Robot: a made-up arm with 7 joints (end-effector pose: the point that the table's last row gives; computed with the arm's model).
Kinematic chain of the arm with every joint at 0, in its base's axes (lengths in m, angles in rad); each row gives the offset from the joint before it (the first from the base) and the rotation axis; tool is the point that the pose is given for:
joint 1: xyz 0 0 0.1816 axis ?
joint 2: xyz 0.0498 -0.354 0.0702 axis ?
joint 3: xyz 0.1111 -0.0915 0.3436 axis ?
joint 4: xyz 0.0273 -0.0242 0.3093 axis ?
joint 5: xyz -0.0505 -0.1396 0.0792 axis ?
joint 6: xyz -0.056 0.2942 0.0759 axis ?
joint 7: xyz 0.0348 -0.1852 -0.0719 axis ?
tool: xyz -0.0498 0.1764 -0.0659
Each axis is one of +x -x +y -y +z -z.
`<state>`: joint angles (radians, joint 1 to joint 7).
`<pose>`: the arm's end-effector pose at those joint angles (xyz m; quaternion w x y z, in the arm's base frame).
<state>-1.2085 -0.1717 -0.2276 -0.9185 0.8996 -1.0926 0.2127</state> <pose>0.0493 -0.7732 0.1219 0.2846 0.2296 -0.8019 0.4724</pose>
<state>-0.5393 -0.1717 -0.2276 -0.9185 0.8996 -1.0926 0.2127</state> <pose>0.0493 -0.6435 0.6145 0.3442 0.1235 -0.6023 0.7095</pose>
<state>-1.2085 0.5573 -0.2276 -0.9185 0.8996 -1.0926 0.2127</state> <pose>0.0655 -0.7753 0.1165 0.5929 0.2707 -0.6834 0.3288</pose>
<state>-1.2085 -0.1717 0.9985 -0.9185 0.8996 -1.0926 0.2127</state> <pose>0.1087 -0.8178 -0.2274 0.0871 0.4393 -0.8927 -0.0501</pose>
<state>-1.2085 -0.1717 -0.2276 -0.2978 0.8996 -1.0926 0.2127</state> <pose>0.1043 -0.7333 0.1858 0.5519 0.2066 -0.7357 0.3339</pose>
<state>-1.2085 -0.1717 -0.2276 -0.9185 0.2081 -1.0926 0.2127</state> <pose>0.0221 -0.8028 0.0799 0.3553 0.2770 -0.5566 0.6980</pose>
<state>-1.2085 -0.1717 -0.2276 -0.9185 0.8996 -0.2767 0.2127</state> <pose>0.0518 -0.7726 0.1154 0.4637 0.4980 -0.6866 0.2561</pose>
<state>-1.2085 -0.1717 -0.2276 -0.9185 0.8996 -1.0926 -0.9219</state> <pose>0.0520 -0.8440 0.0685 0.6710 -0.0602 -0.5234 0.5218</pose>
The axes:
joint 1: -x
joint 2: -z
joint 3: +x
joint 4: -z
joint 5: -y
joint 6: -z
joint 7: -y

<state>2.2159 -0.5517 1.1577 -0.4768 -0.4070 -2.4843 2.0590</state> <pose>0.1737 1.0284 0.4200 0.5803 0.7959 0.1651 0.0514</pose>
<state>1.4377 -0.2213 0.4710 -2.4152 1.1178 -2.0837 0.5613</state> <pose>0.1537 0.5044 0.9703 0.4612 -0.6156 0.0729 -0.6348</pose>
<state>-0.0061 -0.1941 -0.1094 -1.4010 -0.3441 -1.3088 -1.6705</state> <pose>0.0727 -0.4804 1.0621 0.0826 0.7451 -0.2329 -0.6195</pose>
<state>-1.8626 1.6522 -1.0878 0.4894 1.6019 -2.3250 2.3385</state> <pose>0.2729 -0.1588 -0.4649 0.3561 0.7652 -0.4693 0.2596</pose>
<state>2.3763 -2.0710 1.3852 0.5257 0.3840 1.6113 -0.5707</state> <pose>0.3207 0.4886 -0.2786 0.1160 -0.6298 0.1166 -0.7592</pose>
